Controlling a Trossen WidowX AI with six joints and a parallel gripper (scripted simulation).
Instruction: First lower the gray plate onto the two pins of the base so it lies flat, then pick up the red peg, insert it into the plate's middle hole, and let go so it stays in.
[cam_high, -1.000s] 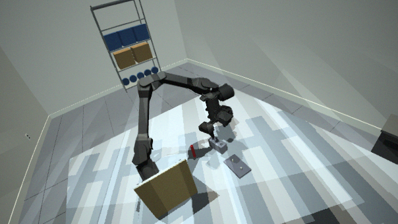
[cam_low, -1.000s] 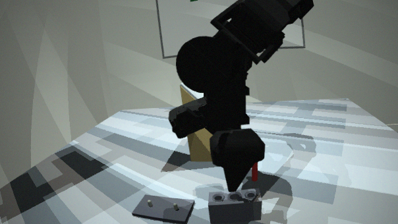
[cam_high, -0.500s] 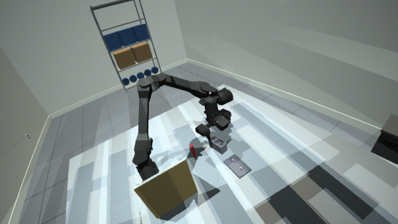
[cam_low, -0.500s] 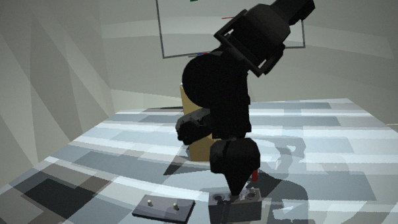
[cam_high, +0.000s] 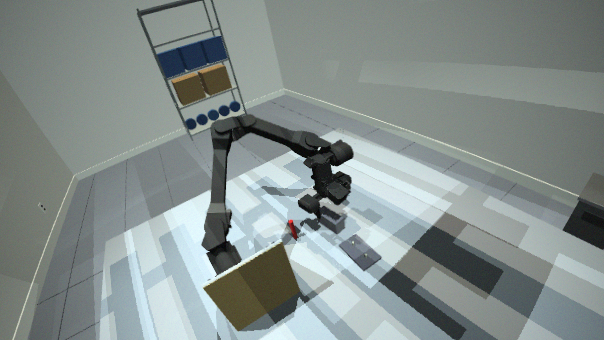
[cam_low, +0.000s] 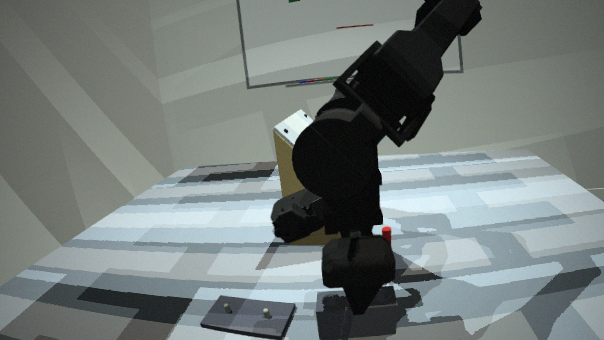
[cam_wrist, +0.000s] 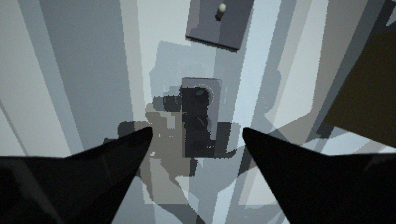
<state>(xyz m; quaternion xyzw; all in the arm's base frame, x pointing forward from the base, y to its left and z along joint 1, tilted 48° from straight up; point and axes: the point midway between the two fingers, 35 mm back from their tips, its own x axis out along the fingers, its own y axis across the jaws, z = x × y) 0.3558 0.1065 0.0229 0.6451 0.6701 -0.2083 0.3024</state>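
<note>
Right now my gripper tip is 30 mm above the gray plate. The rest, counted from my gripper tip: red peg 130 mm behind, 40 mm to the left, 30 mm below; base 150 mm to the right, 60 mm below, 10 mm behind.
</note>
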